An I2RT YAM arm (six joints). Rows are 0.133 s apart.
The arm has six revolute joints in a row. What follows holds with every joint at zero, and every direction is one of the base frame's. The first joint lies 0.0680 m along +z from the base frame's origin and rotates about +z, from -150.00 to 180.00 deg. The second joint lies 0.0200 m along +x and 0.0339 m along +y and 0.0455 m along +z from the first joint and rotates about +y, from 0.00 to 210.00 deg. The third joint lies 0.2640 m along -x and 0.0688 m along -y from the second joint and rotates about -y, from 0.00 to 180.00 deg. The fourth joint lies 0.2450 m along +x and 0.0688 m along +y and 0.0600 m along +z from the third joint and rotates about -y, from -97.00 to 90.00 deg. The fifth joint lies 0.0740 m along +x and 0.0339 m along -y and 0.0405 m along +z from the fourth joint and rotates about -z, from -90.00 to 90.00 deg. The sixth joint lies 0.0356 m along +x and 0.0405 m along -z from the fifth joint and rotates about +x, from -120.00 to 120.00 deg. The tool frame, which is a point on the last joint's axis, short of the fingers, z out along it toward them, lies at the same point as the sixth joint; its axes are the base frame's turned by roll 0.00, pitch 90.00 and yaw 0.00 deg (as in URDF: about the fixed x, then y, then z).
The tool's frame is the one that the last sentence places.
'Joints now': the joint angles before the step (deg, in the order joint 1, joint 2, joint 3, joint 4, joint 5, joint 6). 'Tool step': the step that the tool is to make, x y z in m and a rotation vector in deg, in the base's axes. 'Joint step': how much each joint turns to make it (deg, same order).
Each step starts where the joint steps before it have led.
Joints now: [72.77, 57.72, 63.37, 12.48, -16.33, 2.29]
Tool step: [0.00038, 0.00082, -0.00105, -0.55, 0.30, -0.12]
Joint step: [-0.01, 0.11, 0.05, -0.52, 0.14, 0.09]
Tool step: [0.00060, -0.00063, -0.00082, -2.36, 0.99, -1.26]
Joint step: [0.00, -0.13, 0.87, -3.58, 1.28, -0.12]
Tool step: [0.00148, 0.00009, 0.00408, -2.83, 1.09, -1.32]
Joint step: [-0.18, 0.57, 2.58, -5.06, 1.16, -0.08]
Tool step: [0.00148, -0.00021, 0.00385, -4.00, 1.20, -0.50]
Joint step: [-0.36, 0.79, 3.22, -6.63, 0.12, -0.09]
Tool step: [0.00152, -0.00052, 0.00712, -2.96, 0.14, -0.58]
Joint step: [-0.40, 1.09, 3.70, -5.66, 0.09, -0.82]
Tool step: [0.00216, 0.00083, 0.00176, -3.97, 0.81, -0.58]
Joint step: [-0.44, 1.18, 2.97, -5.93, 0.11, -0.50]
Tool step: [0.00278, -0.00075, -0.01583, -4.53, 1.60, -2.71]
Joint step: [-0.38, -0.68, -2.03, -3.42, 2.33, 0.13]
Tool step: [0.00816, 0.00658, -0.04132, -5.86, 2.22, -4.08]
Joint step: [-0.91, -0.67, -7.68, 0.83, 3.13, 0.55]
